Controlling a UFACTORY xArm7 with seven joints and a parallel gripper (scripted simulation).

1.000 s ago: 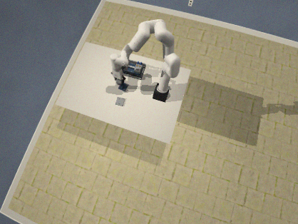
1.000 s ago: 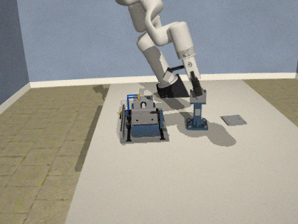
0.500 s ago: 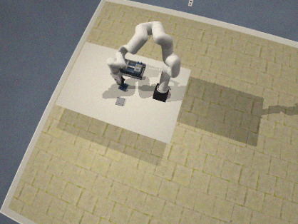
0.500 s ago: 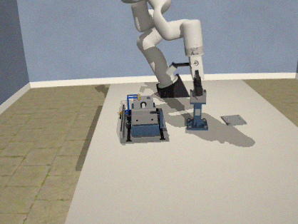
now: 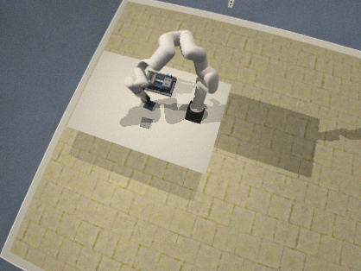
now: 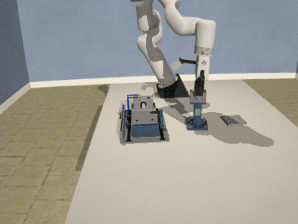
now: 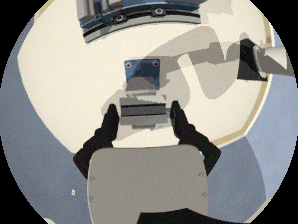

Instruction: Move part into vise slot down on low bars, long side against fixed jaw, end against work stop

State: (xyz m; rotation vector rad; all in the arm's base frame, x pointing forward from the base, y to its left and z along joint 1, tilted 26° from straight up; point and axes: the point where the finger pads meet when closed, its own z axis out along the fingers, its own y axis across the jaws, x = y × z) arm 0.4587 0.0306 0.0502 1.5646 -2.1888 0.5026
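My gripper is now 1 cm above the part. From my hand the other things lie so: V-block post (11 cm below); then air cylinder (21 cm to the right, 15 cm behind, 9 cm below); then infeed plate (18 cm to the left, 16 cm below).
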